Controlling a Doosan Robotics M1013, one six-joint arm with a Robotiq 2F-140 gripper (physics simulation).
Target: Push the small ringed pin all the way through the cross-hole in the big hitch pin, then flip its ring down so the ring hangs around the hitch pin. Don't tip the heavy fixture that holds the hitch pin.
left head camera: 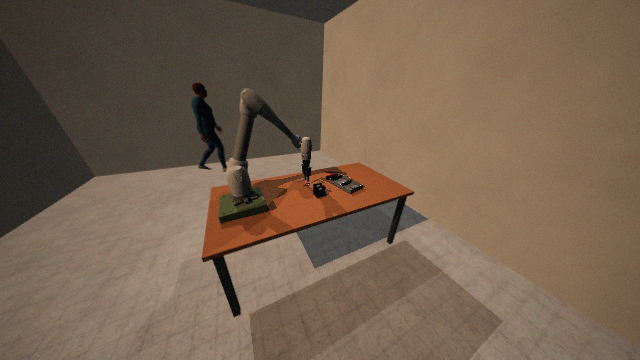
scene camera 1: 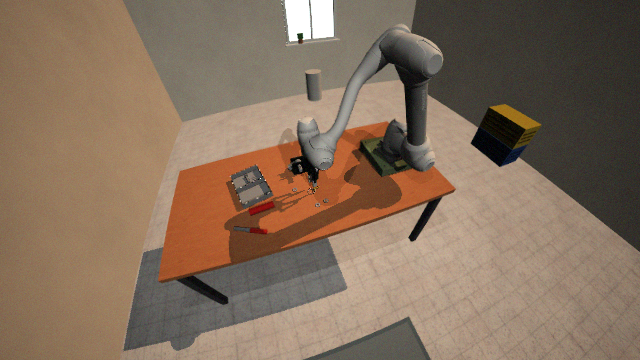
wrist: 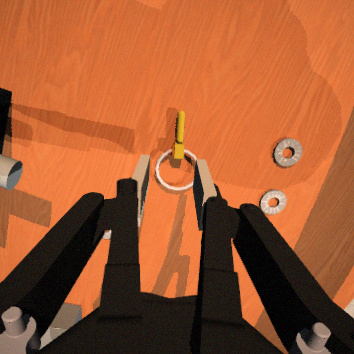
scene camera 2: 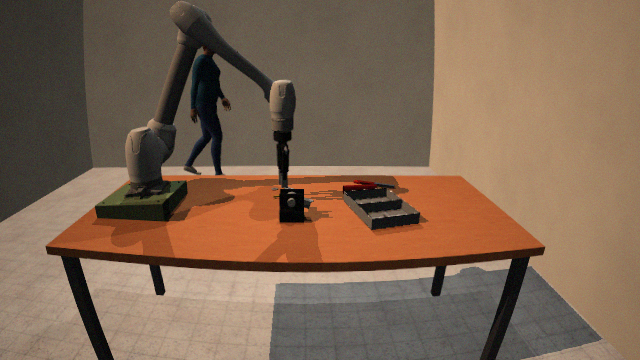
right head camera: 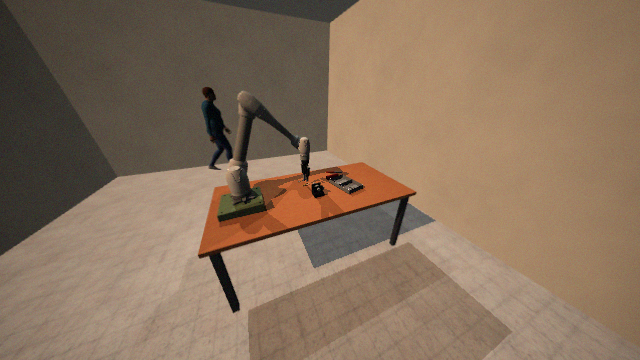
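Where they show: gripper, fingertip midpoint: [left head camera: 306, 180] [scene camera 1: 312, 183] [wrist: 171, 171] [scene camera 2: 283, 185] [right head camera: 306, 180]; arm's base, link origin: [left head camera: 243, 197] [scene camera 1: 391, 153] [scene camera 2: 147, 190] [right head camera: 243, 197].
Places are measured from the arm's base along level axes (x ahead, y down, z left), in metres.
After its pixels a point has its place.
Note:
The small pin has a yellow shank [wrist: 180, 131] {x 0.588, y 0.047, z 0.004 m} and a white ring [wrist: 158, 177] {x 0.640, y 0.049, z -0.006 m}; it lies on the table in the wrist view, shank pointing away from the gripper. My gripper [wrist: 171, 171] {x 0.614, y 0.004, z 0.002 m} [scene camera 2: 284, 187] {x 0.614, y 0.004, z 0.002 m} is partly closed but open, with nothing between its fingers. Its fingertips stand on either side of the ring, close above the table. The black fixture [scene camera 2: 285, 212] {x 0.598, y 0.018, z -0.260 m} [left head camera: 319, 190] {x 0.616, y 0.002, z -0.234 m} [right head camera: 317, 190] {x 0.615, y 0.002, z -0.233 m} stands upright on the table. The grey hitch pin [scene camera 2: 291, 202] {x 0.621, y -0.018, z -0.256 m} [wrist: 10, 171] {x 0.633, y -0.022, z -0.122 m} sits in it; its end shows at the left edge of the wrist view. Its cross-hole cannot be made out.
Two washers [wrist: 288, 152] [wrist: 273, 202] {x 0.646, y 0.056, z 0.128 m} lie right of the pin in the wrist view; another [scene camera 1: 294, 190] {x 0.725, y 0.055, z -0.046 m} lies toward the grey divided tray [scene camera 2: 395, 222] {x 0.984, y 0.042, z -0.361 m}. A red cylinder [scene camera 1: 262, 208] {x 0.948, y 0.025, z 0.021 m} and a red-handled tool [scene camera 1: 258, 231] {x 1.012, y 0.046, z 0.146 m} lie near the tray. The robot stands on a green base [scene camera 2: 132, 211] {x -0.019, y 0.021, z -0.196 m}.

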